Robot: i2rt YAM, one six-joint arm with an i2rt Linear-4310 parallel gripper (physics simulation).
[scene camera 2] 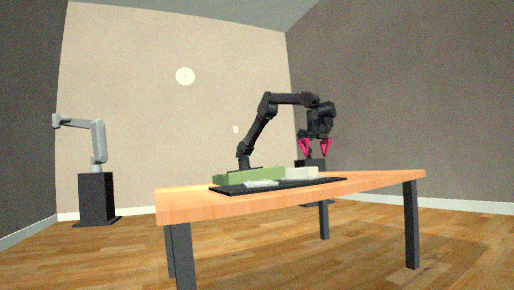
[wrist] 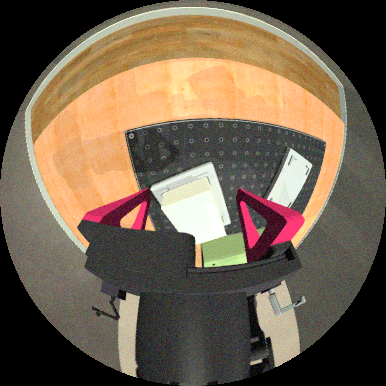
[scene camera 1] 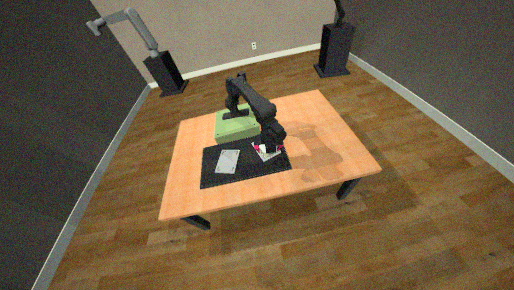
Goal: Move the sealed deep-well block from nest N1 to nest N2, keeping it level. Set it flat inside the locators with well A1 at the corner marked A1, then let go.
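Where they show: gripper, fingertip midpoint: (scene camera 2: 315,156) (wrist: 193,192); arm's base, link origin: (scene camera 2: 245,170) (scene camera 1: 235,114).
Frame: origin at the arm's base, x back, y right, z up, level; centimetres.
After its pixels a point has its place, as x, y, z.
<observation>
The deep-well block (scene camera 1: 262,148) @[-34.0, -18.3, -0.1] (scene camera 2: 306,172) @[-36.6, -18.6, -2.1] (wrist: 194,216) @[-31.9, -20.7, -0.1], white on top with a cream side, sits on the white nest plate N1 (scene camera 1: 270,158) @[-38.4, -22.3, -4.6] (wrist: 219,200) @[-32.3, -15.3, -4.2]. In scene camera 1 the gripper partly hides it. Nest N2 (scene camera 1: 227,161) @[-37.8, 3.5, -4.2] (scene camera 2: 261,184) @[-45.1, 5.0, -4.5] (wrist: 289,176) @[-39.5, 1.7, -4.2] is a flat white plate with dark corner marks and holds no block. My gripper (scene camera 1: 269,148) @[-39.8, -21.9, 4.5] (scene camera 2: 315,156) @[-39.8, -21.9, 4.5] (wrist: 193,192) @[-39.8, -21.9, 4.5] is open and empty, pointing down above the block and apart from it, with its pink fingers to either side of it in the wrist view. The A1 lettering is too small to read.
Both nests lie on a black perforated board (scene camera 1: 209,178) @[-47.6, 13.5, -5.4] (scene camera 2: 227,191) @[-48.5, 18.3, -5.4] (wrist: 190,142) @[-43.1, -21.9, -5.4] on the wooden table (scene camera 1: 185,195) @[-56.4, 26.8, -6.7] (scene camera 2: 185,205) @[-62.7, 32.2, -6.7] (wrist: 115,105) @[-50.6, -36.0, -6.7]. A raised green base (scene camera 1: 235,131) @[-18.1, -1.3, 0.6] (scene camera 2: 255,175) @[-19.3, -0.3, -2.2] (wrist: 224,249) @[-17.7, -11.0, -1.2] stands behind the board, under the arm's mount. Two other arms on pedestals stand farther back.
</observation>
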